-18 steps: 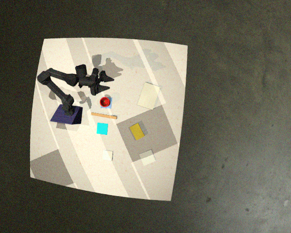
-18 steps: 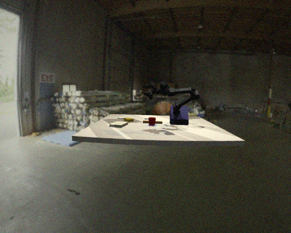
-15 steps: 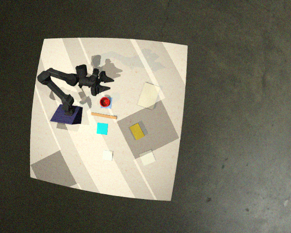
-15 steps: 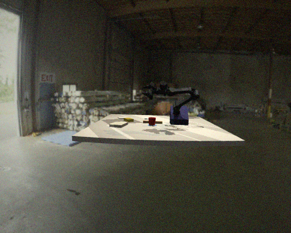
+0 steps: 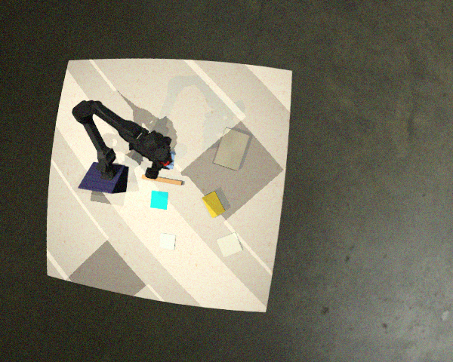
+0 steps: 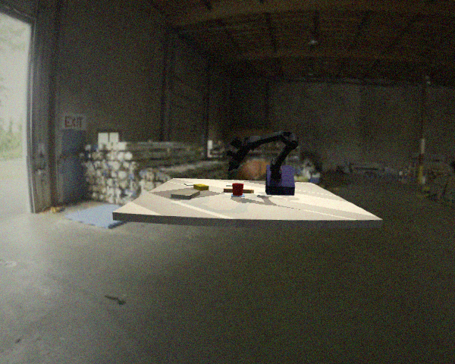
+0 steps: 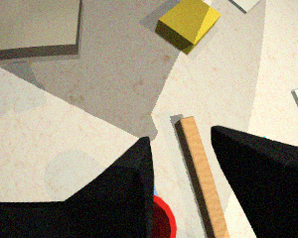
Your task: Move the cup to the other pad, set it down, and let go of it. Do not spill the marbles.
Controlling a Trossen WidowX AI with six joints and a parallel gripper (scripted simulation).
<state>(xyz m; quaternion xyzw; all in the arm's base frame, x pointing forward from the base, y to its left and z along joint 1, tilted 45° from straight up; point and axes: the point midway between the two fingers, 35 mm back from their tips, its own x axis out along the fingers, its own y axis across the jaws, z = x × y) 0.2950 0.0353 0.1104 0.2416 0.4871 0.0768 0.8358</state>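
The red cup is 6 cm behind my gripper tip, 3 cm to the left of it and 12 cm below it. Round my gripper tip: light blue pad 6 cm behind, 3 cm to the left, 17 cm below; then wooden bar 6 cm behind, 7 cm to the right, 15 cm below; then cyan pad 6 cm behind, 17 cm to the right, 17 cm below.
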